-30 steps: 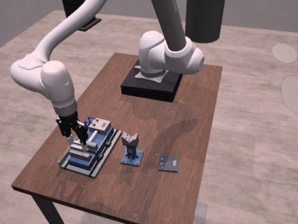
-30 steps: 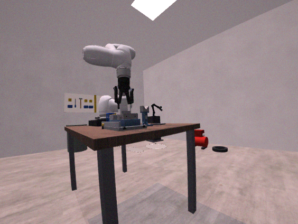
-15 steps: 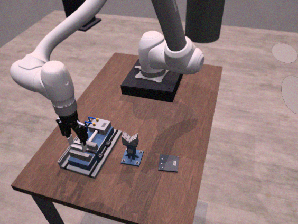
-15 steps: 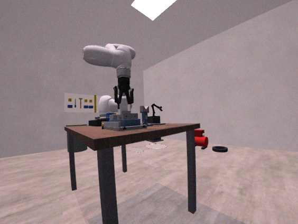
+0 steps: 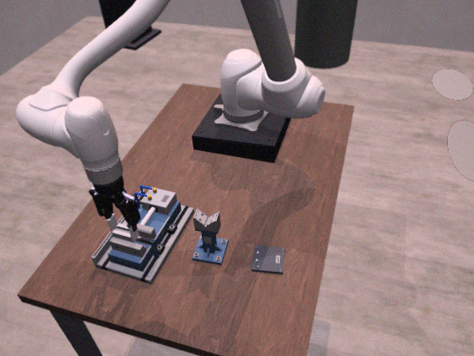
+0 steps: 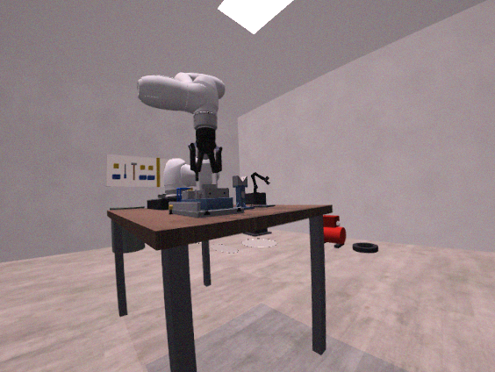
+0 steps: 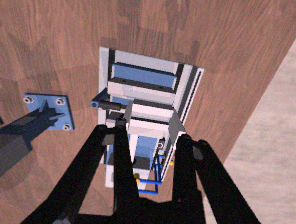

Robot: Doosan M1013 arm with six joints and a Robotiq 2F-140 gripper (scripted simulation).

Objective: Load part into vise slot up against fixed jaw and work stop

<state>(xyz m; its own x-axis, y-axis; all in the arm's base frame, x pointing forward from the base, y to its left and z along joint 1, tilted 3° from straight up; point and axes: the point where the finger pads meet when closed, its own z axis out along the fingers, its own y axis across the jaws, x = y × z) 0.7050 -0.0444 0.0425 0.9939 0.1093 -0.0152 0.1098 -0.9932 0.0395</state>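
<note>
My gripper is now 2 cm above the part. The rest, counted from my hand: fixed jaw (4 cm below, 3 cm ahead, 2 cm to the left); then work stop (7 cm to the left, 3 cm below, 1 cm behind); then moving jaw (4 cm below, 4 cm behind, 2 cm to the left).
</note>
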